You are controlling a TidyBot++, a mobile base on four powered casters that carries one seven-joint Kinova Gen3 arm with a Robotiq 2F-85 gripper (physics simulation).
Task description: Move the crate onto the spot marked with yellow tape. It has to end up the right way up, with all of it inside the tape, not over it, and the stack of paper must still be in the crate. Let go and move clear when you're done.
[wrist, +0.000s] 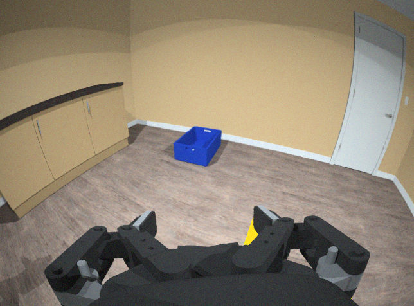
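A blue crate (191,154) stands upright on the floor near the back wall, left of the middle of the wrist view, with handle holes in its end walls. Its inside shows in part; no stack of paper can be made out in it from here. My gripper (204,219) is open, its two fingers wide apart in the lower part of the view, well away from the crate. A piece of yellow tape (250,234) shows on the floor beside the right finger; the gripper hides the rest of the marking.
Low cabinets with a dark countertop (65,99) run along the left wall. A tan wall (240,75) with a white baseboard is behind the crate. A closed white door (372,95) is at the right.
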